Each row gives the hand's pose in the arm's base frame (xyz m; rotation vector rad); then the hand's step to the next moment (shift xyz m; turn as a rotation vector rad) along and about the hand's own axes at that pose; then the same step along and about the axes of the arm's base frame.
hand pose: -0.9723 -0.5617 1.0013 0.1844 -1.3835 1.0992
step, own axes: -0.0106 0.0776 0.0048 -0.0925 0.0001 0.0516
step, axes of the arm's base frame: -0.0558 0.0322 -0.0448 -0.0177 -0.0822 -0.0645
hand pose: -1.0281 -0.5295 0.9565 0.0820 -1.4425 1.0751
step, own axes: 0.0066 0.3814 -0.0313 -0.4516 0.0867 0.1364
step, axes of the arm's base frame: -0.2169 0.2368 -0.2083 -0.0542 -0.2799 -0.3857
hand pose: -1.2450 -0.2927 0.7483 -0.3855 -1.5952 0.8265
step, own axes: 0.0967 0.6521 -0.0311 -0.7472 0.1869 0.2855
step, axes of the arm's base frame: -0.1232 0.5224 -0.3840 -0.1559 -0.4505 -0.6689
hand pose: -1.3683 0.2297 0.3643 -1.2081 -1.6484 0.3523
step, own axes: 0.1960 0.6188 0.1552 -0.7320 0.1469 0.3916
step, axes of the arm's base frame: 0.2058 0.4929 -0.4001 -0.2665 -0.4231 -0.6788
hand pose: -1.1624 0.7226 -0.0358 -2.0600 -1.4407 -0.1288
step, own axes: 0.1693 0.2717 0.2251 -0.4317 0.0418 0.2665
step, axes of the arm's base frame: 0.2484 0.1990 -0.2276 -0.2057 -0.2208 -0.4099
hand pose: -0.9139 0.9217 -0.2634 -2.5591 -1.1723 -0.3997
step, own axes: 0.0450 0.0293 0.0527 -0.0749 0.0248 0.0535
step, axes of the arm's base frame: 0.0574 0.0325 -0.0362 -0.0213 -0.0465 -0.0804
